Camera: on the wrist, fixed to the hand. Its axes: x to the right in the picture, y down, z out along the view.
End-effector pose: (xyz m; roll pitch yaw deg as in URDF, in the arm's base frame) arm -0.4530 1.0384 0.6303 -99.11 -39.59 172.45
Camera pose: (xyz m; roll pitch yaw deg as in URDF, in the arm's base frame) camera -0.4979 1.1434 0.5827 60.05 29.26 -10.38
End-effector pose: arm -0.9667 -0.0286 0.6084 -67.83 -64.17 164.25
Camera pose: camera -1.0593 0.0449 0.5718 35.07 53.95 -10.30
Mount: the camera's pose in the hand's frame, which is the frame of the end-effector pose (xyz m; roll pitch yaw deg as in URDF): 0.0146 0.0885 -0.0853 -37.53 -0.82 -169.44
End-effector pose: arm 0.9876 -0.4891 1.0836 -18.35 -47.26 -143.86
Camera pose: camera 0.9488 -0.5882 1.0205 -9.74 42.34 49.39
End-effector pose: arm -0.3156 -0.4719 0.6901 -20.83 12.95 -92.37
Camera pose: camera -0.2628 -0.4634 0.5785 -19.24 -17.27 97.65
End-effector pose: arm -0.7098 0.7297 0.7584 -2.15 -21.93 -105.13
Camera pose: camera -0.6397 0.6624 0.6817 -31.24 20.33 86.10
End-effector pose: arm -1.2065 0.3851 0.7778 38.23 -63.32 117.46
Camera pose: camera -1.3231 0.3442 0.7853 -54.17 67.54 -38.96
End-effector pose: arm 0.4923 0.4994 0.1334 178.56 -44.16 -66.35
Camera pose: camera 0.3930 0.5110 0.2063 133.63 44.30 98.85
